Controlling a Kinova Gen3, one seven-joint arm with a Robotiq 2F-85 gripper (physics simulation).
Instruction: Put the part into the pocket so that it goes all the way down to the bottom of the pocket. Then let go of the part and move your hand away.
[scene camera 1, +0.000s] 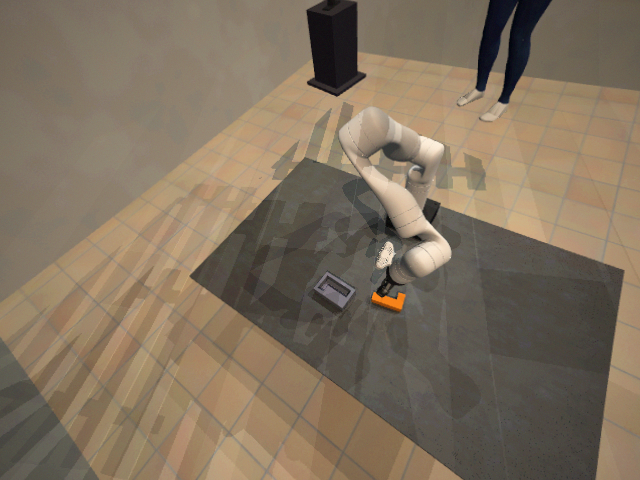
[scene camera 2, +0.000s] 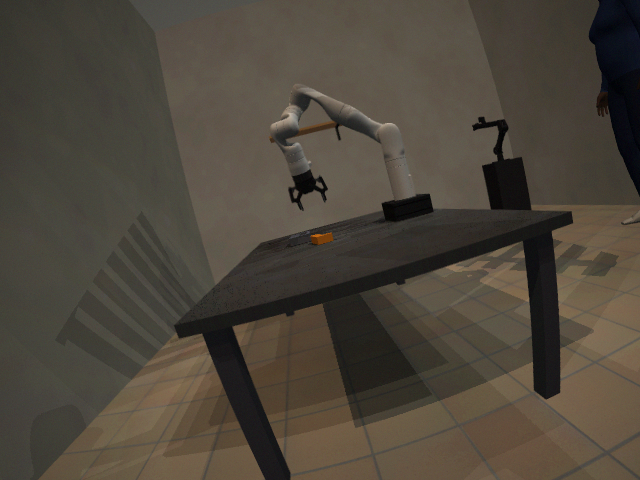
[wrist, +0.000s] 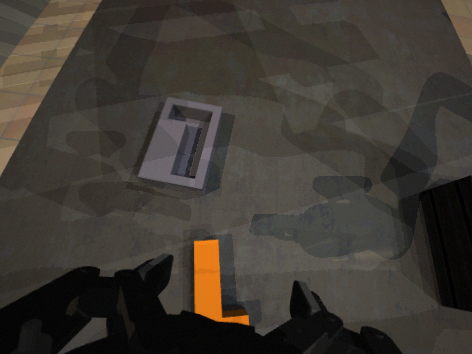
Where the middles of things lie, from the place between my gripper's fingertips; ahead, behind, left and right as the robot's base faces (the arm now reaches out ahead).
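Orange L-shaped part (wrist: 206, 253): my gripper 13 cm above it, 2 cm to the right of it. Grey block with pocket (scene camera 1: 335, 291): 13 cm below my hand, 12 cm ahead of it, 15 cm to the right of it.
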